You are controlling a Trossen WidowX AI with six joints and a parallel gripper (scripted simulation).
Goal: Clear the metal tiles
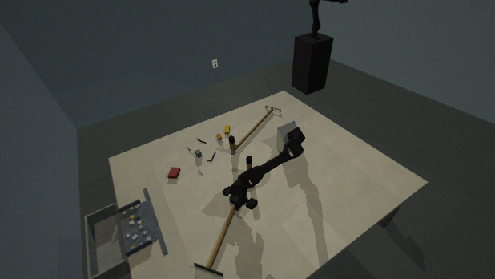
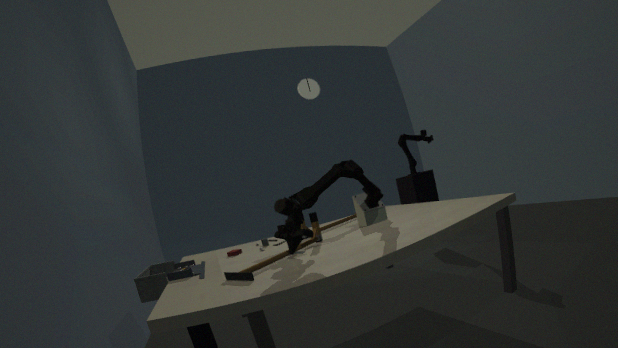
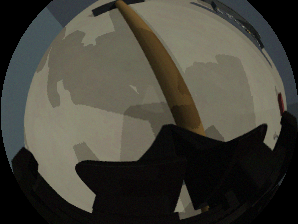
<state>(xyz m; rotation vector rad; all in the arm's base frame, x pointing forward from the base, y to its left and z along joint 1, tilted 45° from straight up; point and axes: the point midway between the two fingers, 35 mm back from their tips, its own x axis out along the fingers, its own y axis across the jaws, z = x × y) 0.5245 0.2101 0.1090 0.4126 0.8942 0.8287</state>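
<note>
My gripper tip is now 2 cm short of the long scraper and 5 cm below it. Also, from my gripper tip: black hex key (4 cm behind, 45 cm to the right, 1 cm below); then blue piece (3 cm behind, 6 cm to the right, 1 cm below); then red block (22 cm ahead, 45 cm to the right).
</note>
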